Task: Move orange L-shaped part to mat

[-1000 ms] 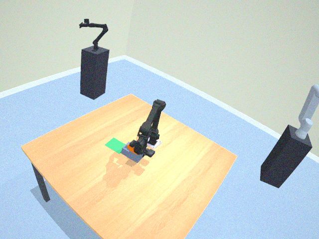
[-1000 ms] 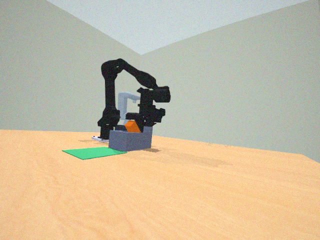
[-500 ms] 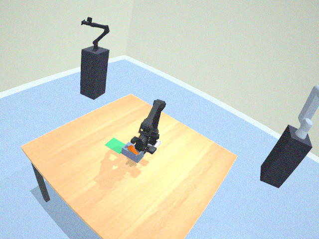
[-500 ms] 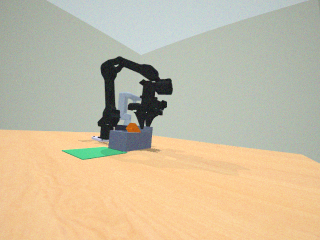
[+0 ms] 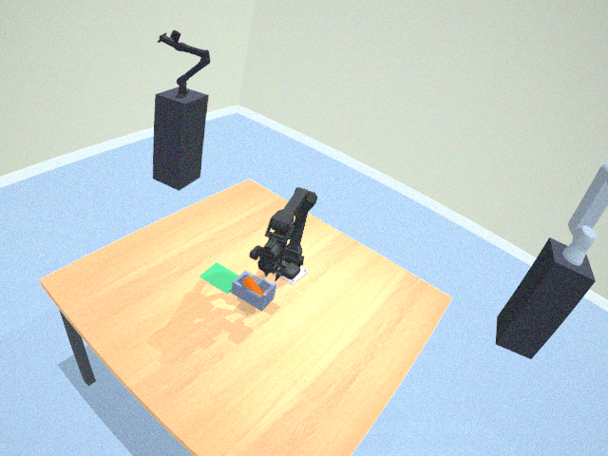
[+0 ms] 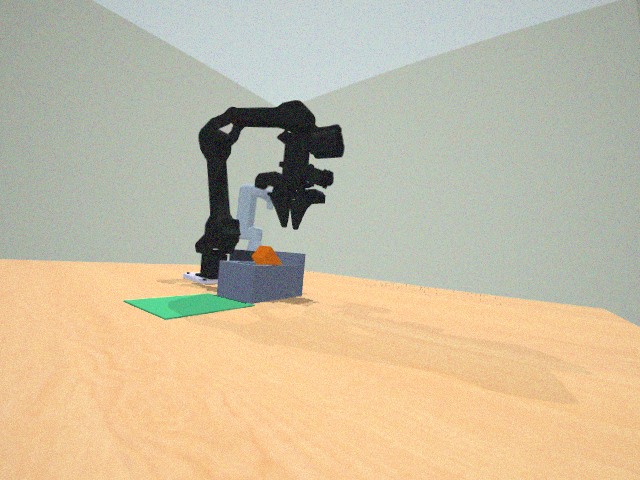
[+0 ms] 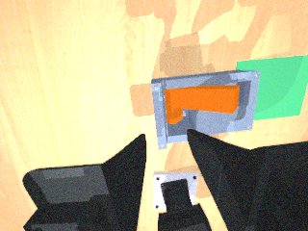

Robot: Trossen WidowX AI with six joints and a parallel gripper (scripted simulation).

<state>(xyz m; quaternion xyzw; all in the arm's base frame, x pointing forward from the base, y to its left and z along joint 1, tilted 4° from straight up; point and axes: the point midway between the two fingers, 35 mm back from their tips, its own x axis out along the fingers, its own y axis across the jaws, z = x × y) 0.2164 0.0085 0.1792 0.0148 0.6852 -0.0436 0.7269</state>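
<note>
The orange L-shaped part is 10 mm behind my gripper tip, 40 mm to the right of it and 100 mm below it. Also, from my gripper tip: green mat 20 mm behind, 220 mm to the right, 160 mm below.
</note>
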